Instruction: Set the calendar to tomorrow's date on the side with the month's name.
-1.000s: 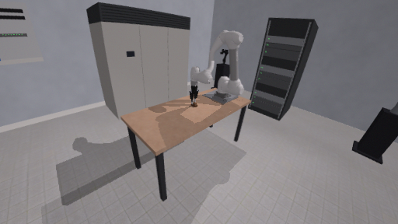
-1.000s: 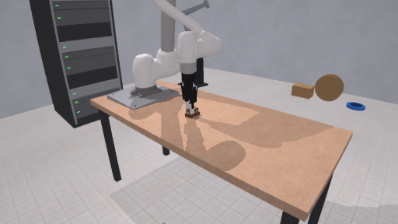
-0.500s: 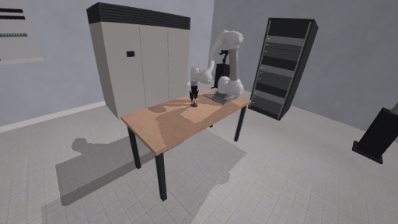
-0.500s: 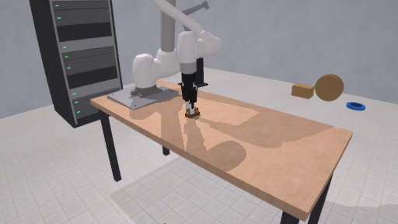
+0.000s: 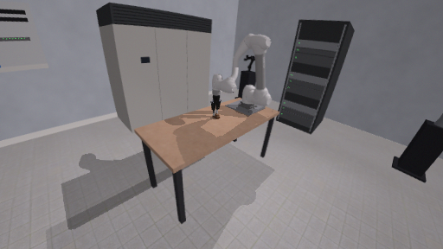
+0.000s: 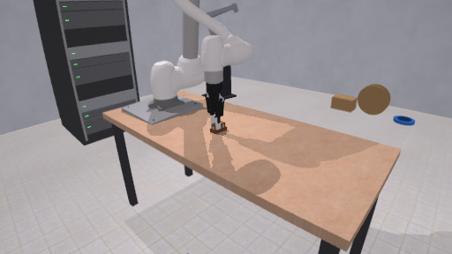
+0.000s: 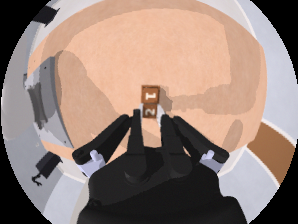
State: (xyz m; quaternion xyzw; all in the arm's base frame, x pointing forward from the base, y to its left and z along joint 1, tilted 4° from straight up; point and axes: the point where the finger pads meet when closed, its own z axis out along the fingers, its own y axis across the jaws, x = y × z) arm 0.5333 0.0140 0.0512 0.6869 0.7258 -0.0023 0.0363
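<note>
The small brown wooden tray is 20 mm to the left of my hand and 40 mm below it.
</note>
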